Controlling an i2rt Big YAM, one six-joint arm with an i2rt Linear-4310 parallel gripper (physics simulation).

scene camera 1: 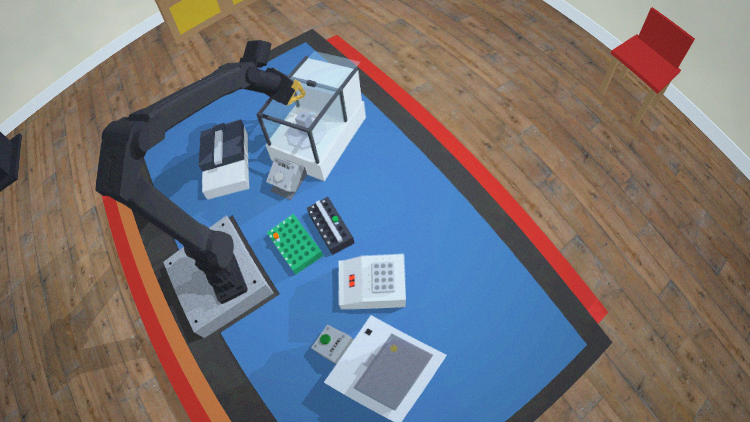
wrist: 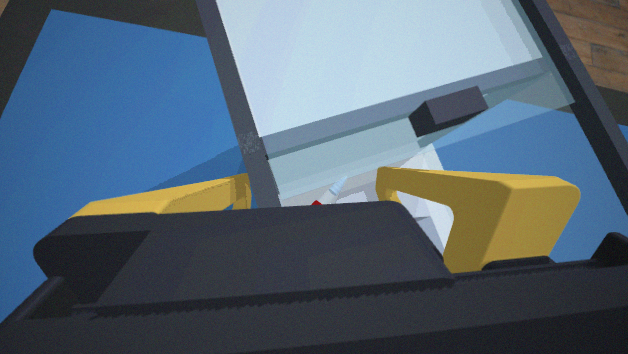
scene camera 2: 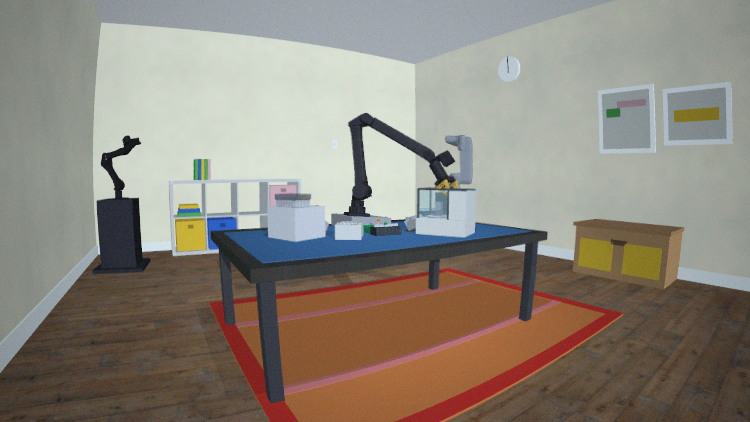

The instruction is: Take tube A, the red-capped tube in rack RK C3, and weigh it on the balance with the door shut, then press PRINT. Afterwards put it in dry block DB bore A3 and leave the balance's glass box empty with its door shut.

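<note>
The red-capped tube (wrist: 331, 194) leans inside the balance's glass box, partly hidden by my gripper's body in the wrist view. The balance (scene camera 1: 340, 153) (scene camera 2: 461, 212) has a glass box whose top door, with its dark handle (scene camera 1: 311, 83) (wrist: 450, 111), looks slid partly back. My gripper (scene camera 1: 302, 93) (scene camera 2: 447, 184) (wrist: 314, 181) is open and empty, at the top of the box on the near side of the handle, above the tube. The grey box with a round button (scene camera 1: 280, 175) stands before the balance. The white block with a grid of bores (scene camera 1: 361, 267) (scene camera 2: 348, 231) has a red display.
A green rack (scene camera 1: 294, 244) with an orange-capped tube and a black rack (scene camera 1: 330, 224) with a green cap stand mid-table. A black-and-white device (scene camera 1: 225, 181) stands left of the balance. A large white device (scene camera 1: 346, 375) and a green-button box (scene camera 1: 331, 343) stand at the far end.
</note>
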